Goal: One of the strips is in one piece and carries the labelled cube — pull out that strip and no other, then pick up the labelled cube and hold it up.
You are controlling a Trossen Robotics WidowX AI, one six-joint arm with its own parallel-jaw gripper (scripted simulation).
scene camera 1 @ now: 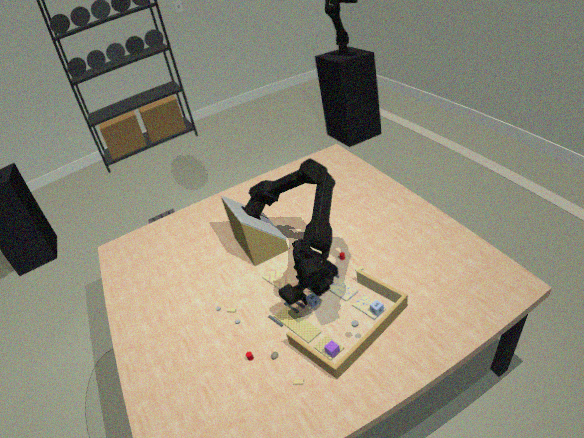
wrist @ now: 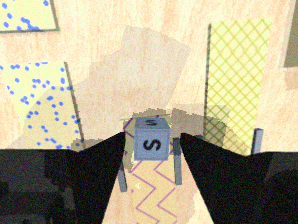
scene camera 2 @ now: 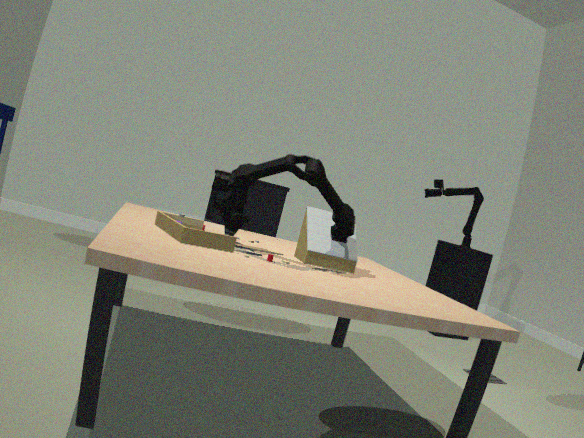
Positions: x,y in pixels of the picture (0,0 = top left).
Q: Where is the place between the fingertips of the gripper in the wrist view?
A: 153,137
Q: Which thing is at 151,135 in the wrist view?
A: A labelled cube.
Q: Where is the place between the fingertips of the gripper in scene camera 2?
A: At 228,237
